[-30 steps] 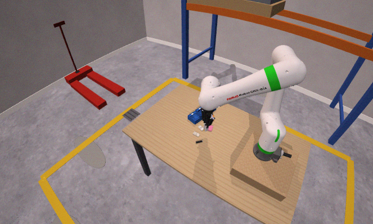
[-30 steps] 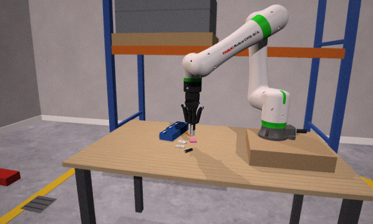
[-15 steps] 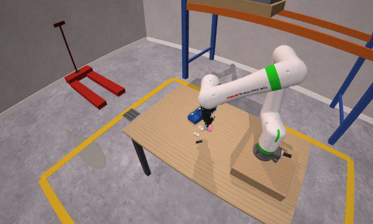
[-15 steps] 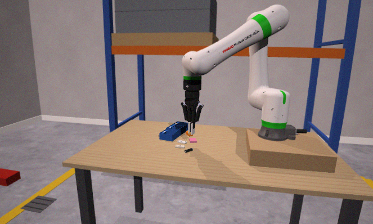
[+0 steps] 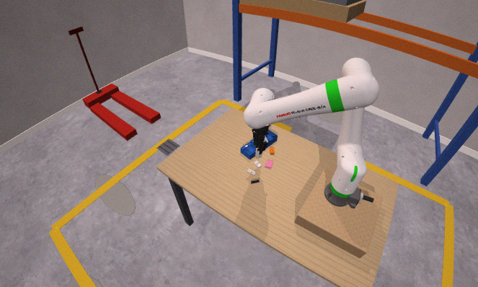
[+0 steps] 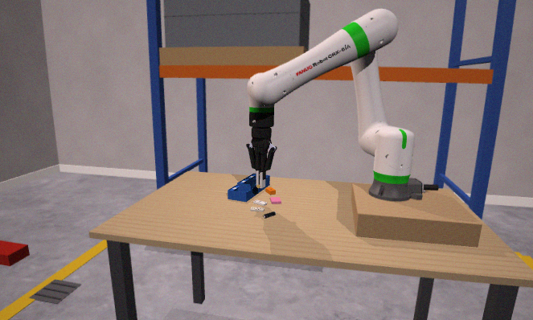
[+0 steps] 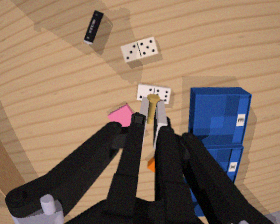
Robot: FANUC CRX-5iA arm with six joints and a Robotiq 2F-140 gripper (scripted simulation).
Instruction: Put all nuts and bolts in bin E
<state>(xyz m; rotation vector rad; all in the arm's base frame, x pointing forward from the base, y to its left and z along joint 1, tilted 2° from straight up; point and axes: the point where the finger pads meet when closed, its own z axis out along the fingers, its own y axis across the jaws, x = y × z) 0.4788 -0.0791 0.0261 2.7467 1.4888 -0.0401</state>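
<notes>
Right now the blue bin row is 150 mm to the right of my hand, 80 mm below it and 50 mm ahead of it. Also, from my hand: pink block 100 mm below, 60 mm behind, 30 mm to the right; then brass piece 30 mm below, 10 mm to the left; then black piece 130 mm to the left, 100 mm below, 40 mm behind.
</notes>
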